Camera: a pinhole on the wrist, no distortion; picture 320 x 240 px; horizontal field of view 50.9 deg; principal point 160.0 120.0 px. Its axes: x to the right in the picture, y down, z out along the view. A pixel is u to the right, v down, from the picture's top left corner.
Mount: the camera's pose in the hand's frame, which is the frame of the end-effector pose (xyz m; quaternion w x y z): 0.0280 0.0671 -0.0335 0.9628 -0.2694 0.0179 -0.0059
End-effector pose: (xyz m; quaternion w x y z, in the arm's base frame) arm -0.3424 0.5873 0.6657 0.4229 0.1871 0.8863 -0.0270
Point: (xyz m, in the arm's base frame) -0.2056 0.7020 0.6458
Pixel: 21 140
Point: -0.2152 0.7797 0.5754
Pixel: 193 203
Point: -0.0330 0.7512 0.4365
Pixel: 164 79
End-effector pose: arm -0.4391 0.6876 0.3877 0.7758 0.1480 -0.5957 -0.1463
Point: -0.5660 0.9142 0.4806
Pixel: 46 208
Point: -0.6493 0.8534 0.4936
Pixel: 82 81
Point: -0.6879 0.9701 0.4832
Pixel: 32 157
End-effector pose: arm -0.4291 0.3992 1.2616 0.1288 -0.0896 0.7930 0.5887
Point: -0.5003 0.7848 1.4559
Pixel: 134 144
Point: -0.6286 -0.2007 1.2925
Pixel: behind the camera
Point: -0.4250 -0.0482 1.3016
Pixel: behind the camera
